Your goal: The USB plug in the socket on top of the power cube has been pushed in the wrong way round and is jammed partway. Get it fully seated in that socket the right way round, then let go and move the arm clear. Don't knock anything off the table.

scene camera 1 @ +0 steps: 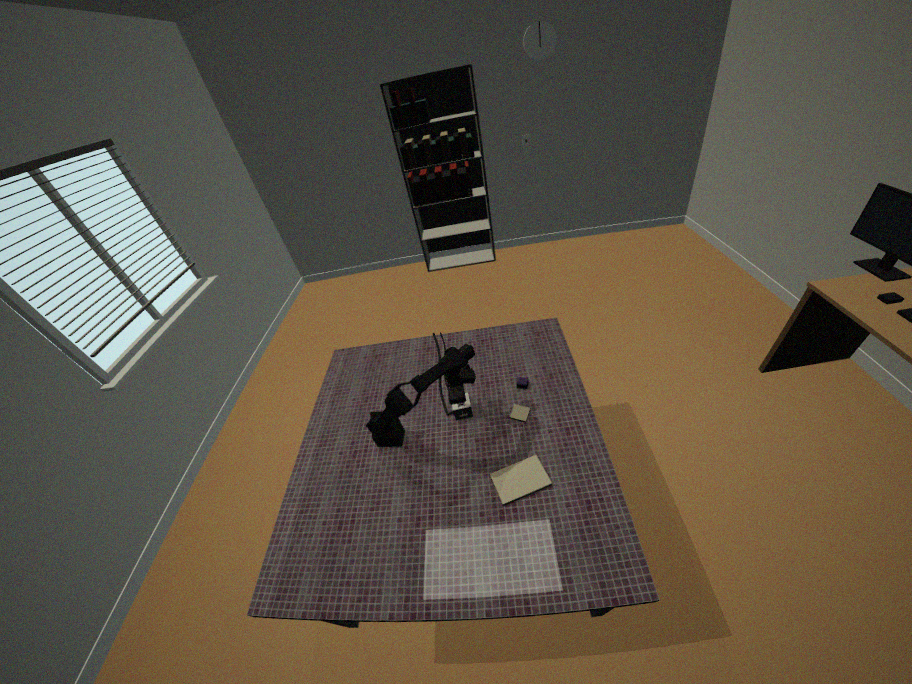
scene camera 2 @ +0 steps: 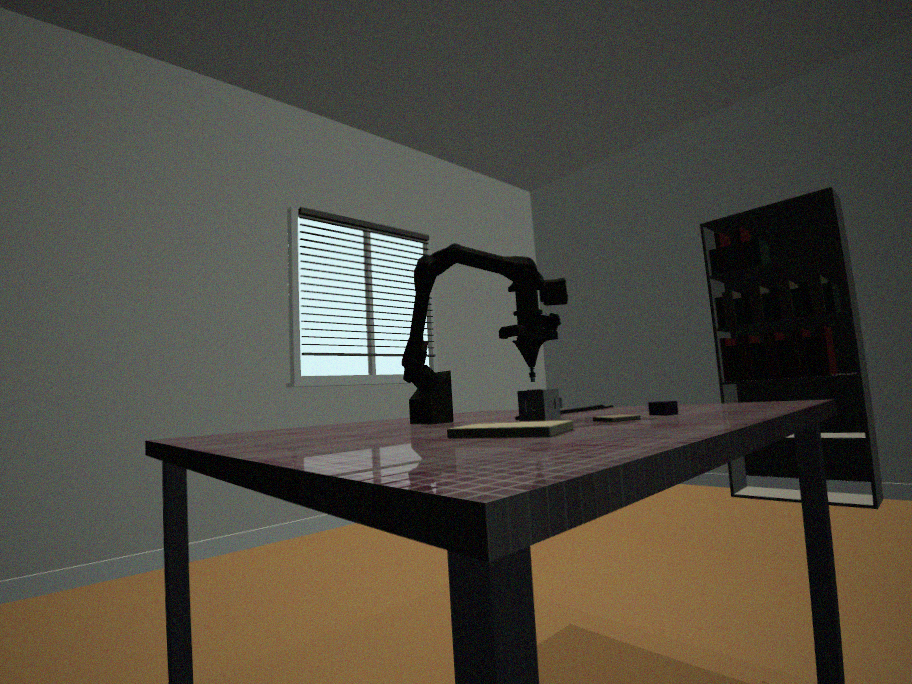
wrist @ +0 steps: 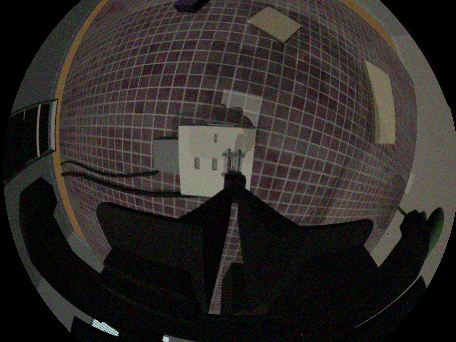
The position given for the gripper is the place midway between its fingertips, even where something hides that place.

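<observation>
Dark USB plug held by the gripper [scene camera 2: 531, 367].
</observation>
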